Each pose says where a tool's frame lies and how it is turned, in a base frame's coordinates. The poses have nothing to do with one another.
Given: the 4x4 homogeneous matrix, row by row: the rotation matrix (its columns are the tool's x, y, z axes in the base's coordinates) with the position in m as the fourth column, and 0 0 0 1 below. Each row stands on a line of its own.
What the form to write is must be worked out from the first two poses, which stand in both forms.
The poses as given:
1:
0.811 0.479 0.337 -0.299
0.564 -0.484 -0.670 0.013
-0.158 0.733 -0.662 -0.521
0 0 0 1
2:
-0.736 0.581 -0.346 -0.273
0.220 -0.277 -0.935 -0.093
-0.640 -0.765 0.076 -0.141
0 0 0 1
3:
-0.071 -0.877 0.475 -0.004
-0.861 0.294 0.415 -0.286
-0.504 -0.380 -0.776 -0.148
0 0 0 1
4:
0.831 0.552 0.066 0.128
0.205 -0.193 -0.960 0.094
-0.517 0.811 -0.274 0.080
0 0 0 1
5:
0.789 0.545 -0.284 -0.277
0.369 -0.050 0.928 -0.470
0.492 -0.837 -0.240 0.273
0 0 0 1
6:
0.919 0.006 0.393 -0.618
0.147 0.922 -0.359 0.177
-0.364 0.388 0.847 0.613
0 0 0 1
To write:
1:
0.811 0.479 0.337 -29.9
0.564 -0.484 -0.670 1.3
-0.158 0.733 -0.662 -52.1
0 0 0 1

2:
-0.736 0.581 -0.346 -27.3
0.220 -0.277 -0.935 -9.3
-0.640 -0.765 0.076 -14.1
0 0 0 1

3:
-0.071 -0.877 0.475 -0.4
-0.861 0.294 0.415 -28.6
-0.504 -0.380 -0.776 -14.8
0 0 0 1

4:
0.831 0.552 0.066 12.8
0.205 -0.193 -0.960 9.4
-0.517 0.811 -0.274 8.0
0 0 0 1

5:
0.789 0.545 -0.284 -27.7
0.369 -0.050 0.928 -47.0
0.492 -0.837 -0.240 27.3
0 0 0 1

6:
0.919 0.006 0.393 -61.8
0.147 0.922 -0.359 17.7
-0.364 0.388 0.847 61.3
0 0 0 1

